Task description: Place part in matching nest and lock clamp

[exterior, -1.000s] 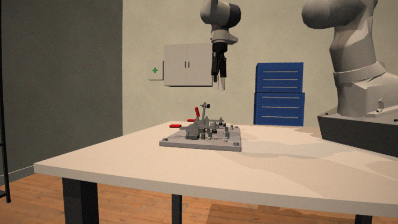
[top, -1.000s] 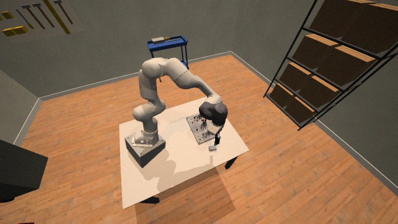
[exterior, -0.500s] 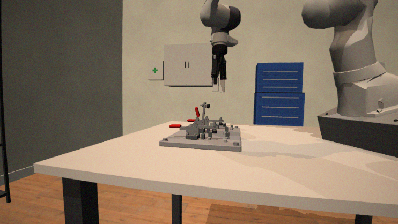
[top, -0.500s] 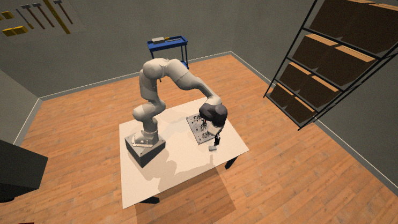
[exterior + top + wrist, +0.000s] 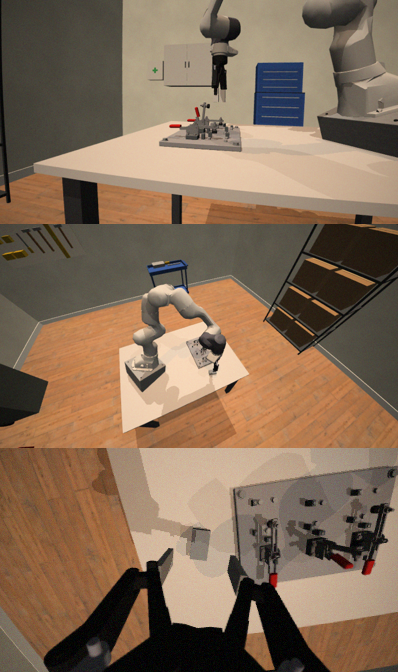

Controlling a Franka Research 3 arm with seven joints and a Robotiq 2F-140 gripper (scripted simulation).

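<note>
Right now my hand is 140 mm above the grey block part. Also, from my hand: grey fixture plate: 260 mm to the left, 140 mm below, 40 mm behind.
</note>
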